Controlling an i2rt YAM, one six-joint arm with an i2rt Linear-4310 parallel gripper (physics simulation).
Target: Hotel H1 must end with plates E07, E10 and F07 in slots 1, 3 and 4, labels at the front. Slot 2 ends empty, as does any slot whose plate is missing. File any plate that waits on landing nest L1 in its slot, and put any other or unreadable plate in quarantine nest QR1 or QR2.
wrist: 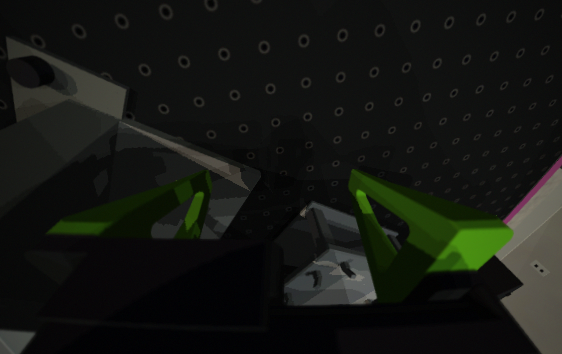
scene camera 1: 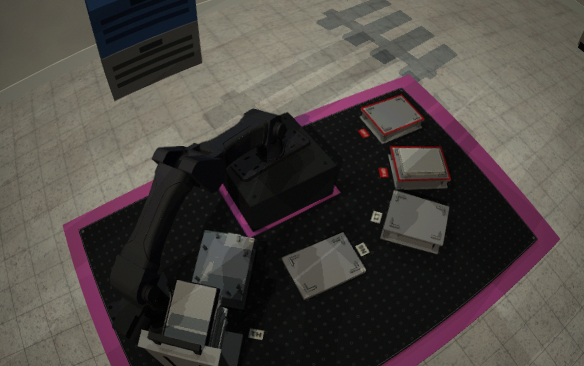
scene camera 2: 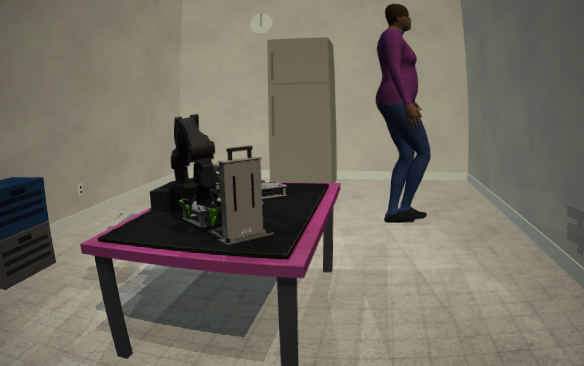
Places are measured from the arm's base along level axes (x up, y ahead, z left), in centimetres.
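Where they show: gripper, between the fingertips: (wrist: 280, 177) (scene camera 2: 200, 222); arm's base, origin of its link: (scene camera 1: 270, 154) (scene camera 2: 182, 184).
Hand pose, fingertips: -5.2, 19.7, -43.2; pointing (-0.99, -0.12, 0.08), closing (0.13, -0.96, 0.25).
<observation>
Each offset is from my fingertips to the top centre of the thing, as dx, dy, dz. Level surfaces: height alone.
Hotel H1 (scene camera 1: 191, 306) (scene camera 2: 242, 200) stands upright near the mat's edge; its slots, plates and labels cannot be made out. My gripper (scene camera 2: 200, 209) (wrist: 280, 177) is open, low beside the hotel, with nothing visible between its green fingers; the hotel hides it in scene camera 1. Landing nest L1 @(+1.6, +15.2, +62.7) (scene camera 1: 417, 220) shows a bare top with corner brackets. One red-rimmed quarantine nest @(+0.6, -14.8, +84.6) (scene camera 1: 392, 115) has a bare top. The other red-rimmed nest @(+0.6, +3.3, +77.1) (scene camera 1: 400, 182) carries a pale plate @(+1.4, +3.3, +77.1) (scene camera 1: 423, 161), its label unreadable. Their red tags are too blurred to tell QR1 from QR2.
A grey pegged stand (scene camera 1: 225, 262) (wrist: 337, 275) is close to the hotel and gripper. A low flat nest @(-2.2, +8.7, +37.5) (scene camera 1: 325, 265) lies between it and L1. The arm's black base (scene camera 1: 285, 185) stands at the inner edge of the black mat @(dx -4.0) (scene camera 1: 320, 330). A person (scene camera 2: 400, 90) stands beyond the table.
</observation>
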